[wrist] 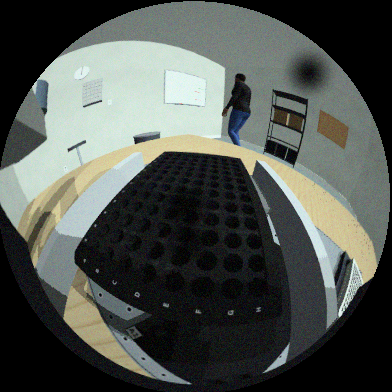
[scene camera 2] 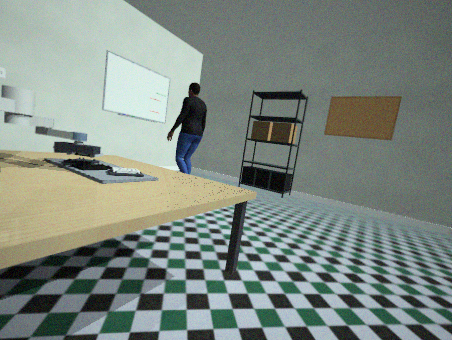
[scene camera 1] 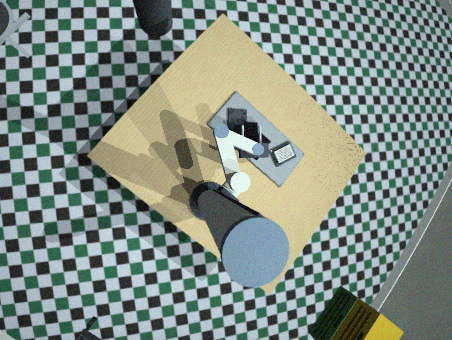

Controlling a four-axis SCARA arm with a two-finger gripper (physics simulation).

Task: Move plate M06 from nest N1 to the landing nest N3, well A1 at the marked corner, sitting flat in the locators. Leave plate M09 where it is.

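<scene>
My gripper (scene camera 1: 251, 131) (scene camera 2: 77, 151) (wrist: 196, 162) is shut on a black well plate, taken to be M06, with one long finger along each side. In the wrist view the plate looks level, its letters running from A at lower left to H at lower right. It hangs above the grey board (scene camera 1: 281, 176) (scene camera 2: 145, 178) (wrist: 325, 235), over its middle part. A black nest (wrist: 165, 342) with an A1 tag (wrist: 133, 332) shows partly below it. Another dark nest (scene camera 1: 237, 116) shows no plate. A white plate (scene camera 1: 284, 153) (scene camera 2: 125, 171) (wrist: 352, 285), probably M09, sits in the end nest. Nest numbers are unreadable.
The wooden table (scene camera 1: 175, 90) (scene camera 2: 200, 187) bears the board and the arm's large column (scene camera 1: 255, 250). The white arm links (scene camera 1: 227, 155) cross beside the board and partly hide the middle nest. A person (scene camera 2: 191, 120) (wrist: 240, 107) and a shelf rack (scene camera 2: 277, 94) stand beyond the table.
</scene>
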